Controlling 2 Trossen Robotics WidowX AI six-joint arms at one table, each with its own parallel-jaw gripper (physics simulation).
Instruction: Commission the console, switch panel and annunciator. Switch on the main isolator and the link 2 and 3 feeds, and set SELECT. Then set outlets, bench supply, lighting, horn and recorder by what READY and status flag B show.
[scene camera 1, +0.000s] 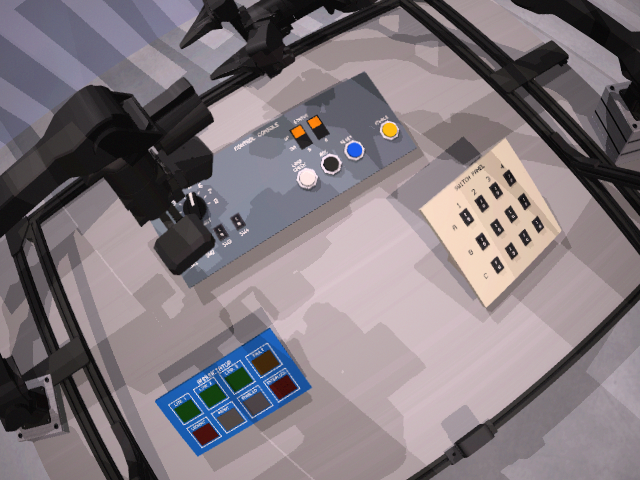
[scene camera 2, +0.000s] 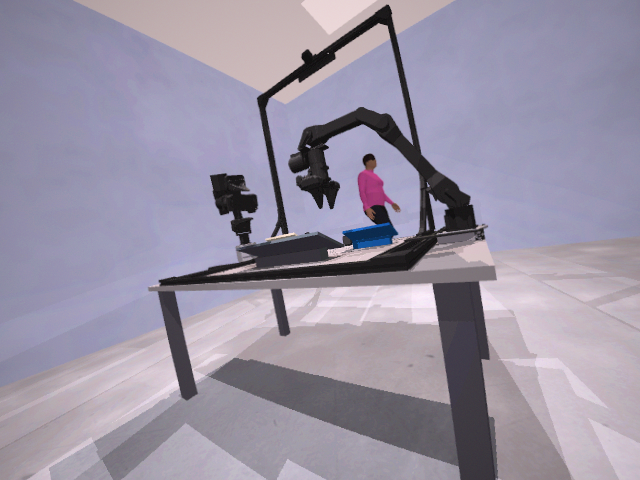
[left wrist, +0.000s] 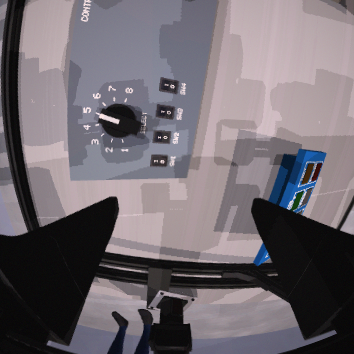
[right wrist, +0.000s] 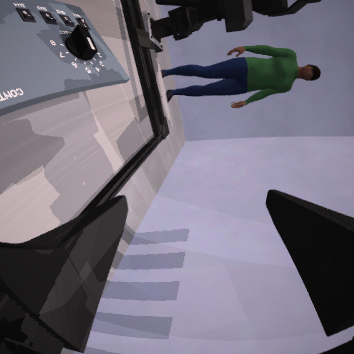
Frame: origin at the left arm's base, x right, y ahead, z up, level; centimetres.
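Seen in the pictures: left gripper, fingertip midpoint: (scene camera 1: 175, 232) (scene camera 2: 326, 208) (left wrist: 185, 204); right gripper, fingertip midpoint: (scene camera 1: 195, 63) (scene camera 2: 250, 204) (right wrist: 197, 199); left arm's base, origin of the base link: (scene camera 1: 33, 408) (scene camera 2: 462, 229) (left wrist: 171, 303) (right wrist: 154, 30); right arm's base, origin of the base link: (scene camera 2: 245, 244).
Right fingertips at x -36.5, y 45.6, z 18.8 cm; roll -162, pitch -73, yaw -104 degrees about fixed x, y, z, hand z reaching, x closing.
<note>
Pixels of each thing's top centre, then the offset from my right fingertips to it.
- grey control console, middle of its top: (scene camera 1: 271, 155) (scene camera 2: 282, 237) dz -11.5, dx +13.1, dy +6.2 cm
- SELECT knob, middle of its top: (left wrist: 112, 122) (right wrist: 93, 37) (scene camera 1: 190, 201) dz -11.5, dx +15.6, dy -7.1 cm
- SW1, middle of its top: (left wrist: 158, 161) dz -15.8, dx +21.0, dy -10.4 cm
- SW4, middle of its top: (left wrist: 168, 84) (scene camera 1: 236, 219) (right wrist: 28, 10) dz -15.5, dx +18.9, dy -1.6 cm
- blue annunciator, middle of its top: (scene camera 1: 222, 385) (left wrist: 297, 218) (scene camera 2: 367, 226) dz -13.4, dx +42.4, dy -10.1 cm
The grey control console (scene camera 1: 258, 206) (scene camera 2: 289, 245) (left wrist: 135, 40) (right wrist: 30, 60) carries the SELECT knob (scene camera 1: 193, 205) (left wrist: 118, 120) (right wrist: 81, 44), its pointer at about 5. SW1 (left wrist: 159, 161) to SW4 (left wrist: 169, 86) run beside it. Both status flags (scene camera 1: 298, 132) (scene camera 1: 314, 122) show orange in their upper halves. The blue annunciator (scene camera 1: 267, 335) (scene camera 2: 371, 236) (left wrist: 320, 156) has dark-looking lamps. The cream switch panel (scene camera 1: 474, 268) (scene camera 2: 280, 237) holds rockers. My left gripper (scene camera 2: 325, 206) (left wrist: 185, 204) is open and empty above the console's knob end. My right gripper (scene camera 1: 197, 63) (right wrist: 197, 199) is open and empty beyond the console's upper edge.
White (scene camera 1: 307, 178), black (scene camera 1: 330, 163), blue (scene camera 1: 354, 149) and yellow (scene camera 1: 389, 129) buttons sit on the console. A black frame runs round the table. The left arm covers the console's lower left corner in scene camera 1. A person in pink (scene camera 2: 373, 188) stands behind the table.
</note>
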